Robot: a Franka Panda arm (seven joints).
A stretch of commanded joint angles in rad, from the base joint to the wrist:
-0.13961, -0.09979, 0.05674, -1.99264, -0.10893, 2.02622, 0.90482
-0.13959, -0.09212, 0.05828, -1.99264, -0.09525, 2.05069, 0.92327
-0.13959, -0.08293, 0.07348, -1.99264, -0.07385, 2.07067, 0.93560
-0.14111, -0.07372, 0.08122, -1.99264, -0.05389, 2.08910, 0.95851
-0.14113, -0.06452, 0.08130, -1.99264, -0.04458, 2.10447, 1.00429
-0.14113, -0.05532, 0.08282, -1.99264, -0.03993, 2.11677, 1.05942
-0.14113, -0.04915, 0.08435, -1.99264, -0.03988, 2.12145, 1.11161
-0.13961, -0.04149, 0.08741, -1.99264, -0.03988, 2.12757, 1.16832
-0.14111, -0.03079, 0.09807, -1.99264, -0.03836, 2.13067, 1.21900
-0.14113, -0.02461, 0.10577, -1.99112, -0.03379, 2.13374, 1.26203
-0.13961, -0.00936, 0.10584, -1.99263, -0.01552, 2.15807, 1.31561
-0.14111, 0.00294, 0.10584, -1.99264, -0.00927, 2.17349, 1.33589
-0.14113, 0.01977, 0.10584, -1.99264, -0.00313, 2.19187, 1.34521
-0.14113, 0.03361, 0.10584, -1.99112, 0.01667, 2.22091, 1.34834
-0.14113, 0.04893, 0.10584, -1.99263, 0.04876, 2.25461, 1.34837
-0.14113, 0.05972, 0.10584, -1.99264, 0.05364, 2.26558, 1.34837
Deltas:
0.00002, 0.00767, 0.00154, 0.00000, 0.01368, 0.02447, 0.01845
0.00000, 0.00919, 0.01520, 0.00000, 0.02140, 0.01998, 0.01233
-0.00152, 0.00921, 0.00774, 0.00000, 0.01996, 0.01843, 0.02291
-0.00002, 0.00920, 0.00008, 0.00000, 0.00931, 0.01537, 0.04578
0.00000, 0.00920, 0.00152, 0.00000, 0.00465, 0.01230, 0.05513
0.00000, 0.00617, 0.00153, 0.00000, 0.00005, 0.00468, 0.05219
0.00152, 0.00766, 0.00306, 0.00000, 0.00000, 0.00612, 0.05671
-0.00150, 0.01070, 0.01066, 0.00000, 0.00152, 0.00310, 0.05068
-0.00002, 0.00618, 0.00770, 0.00152, 0.00457, 0.00307, 0.04303
0.00152, 0.01525, 0.00007, -0.00151, 0.01827, 0.02433, 0.05358
-0.00150, 0.01230, 0.00000, -0.00001, 0.00625, 0.01542, 0.02028
-0.00002, 0.01683, 0.00000, 0.00000, 0.00614, 0.01838, 0.00932
0.00000, 0.01384, 0.00000, 0.00152, 0.01980, 0.02904, 0.00313
0.00000, 0.01532, 0.00000, -0.00151, 0.03209, 0.03370, 0.00003
0.00000, 0.01079, 0.00000, -0.00001, 0.00488, 0.01097, 0.00000

